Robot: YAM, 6 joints.
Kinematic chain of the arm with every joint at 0, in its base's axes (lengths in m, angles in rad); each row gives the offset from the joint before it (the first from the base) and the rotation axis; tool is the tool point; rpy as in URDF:
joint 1: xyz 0 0 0.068 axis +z
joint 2: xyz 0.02 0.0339 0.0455 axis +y
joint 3: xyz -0.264 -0.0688 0 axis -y
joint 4: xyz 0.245 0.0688 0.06 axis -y
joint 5: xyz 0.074 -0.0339 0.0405 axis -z
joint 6: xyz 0.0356 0 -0.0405 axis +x
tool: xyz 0 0 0 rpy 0 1.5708 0
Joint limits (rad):
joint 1: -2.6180..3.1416
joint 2: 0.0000..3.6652
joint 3: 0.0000..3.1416
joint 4: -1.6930..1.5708
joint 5: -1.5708..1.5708
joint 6: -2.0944..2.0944
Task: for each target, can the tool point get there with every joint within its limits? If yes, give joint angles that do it. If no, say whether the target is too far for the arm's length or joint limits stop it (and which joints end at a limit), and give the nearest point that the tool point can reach.
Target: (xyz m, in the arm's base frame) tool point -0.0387 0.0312 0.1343
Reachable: yes | joints 2.3540 0.8760 0.3105 -1.3858 -0.1530 0.0086
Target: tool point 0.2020 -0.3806 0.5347
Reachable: yes | joints 2.0798 0.6058 2.7305 -0.0336 -0.2589 0.7988
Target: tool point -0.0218 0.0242 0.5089
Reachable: yes | joints 0.6914 0.5462 1.3583 -0.3527 -1.1538 -0.2350
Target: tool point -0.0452 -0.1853 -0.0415
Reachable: yes | joints -1.9218 2.3338 0.6259 -0.2520 -0.6412 0.0464
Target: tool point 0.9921 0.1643 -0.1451
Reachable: no: too far | nearest point 0.6169 0.1022 -0.0453 | short by 0.393 m
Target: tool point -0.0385 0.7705 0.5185
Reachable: no: too far | nearest point -0.0285 0.5702 0.4104 | short by 0.228 m
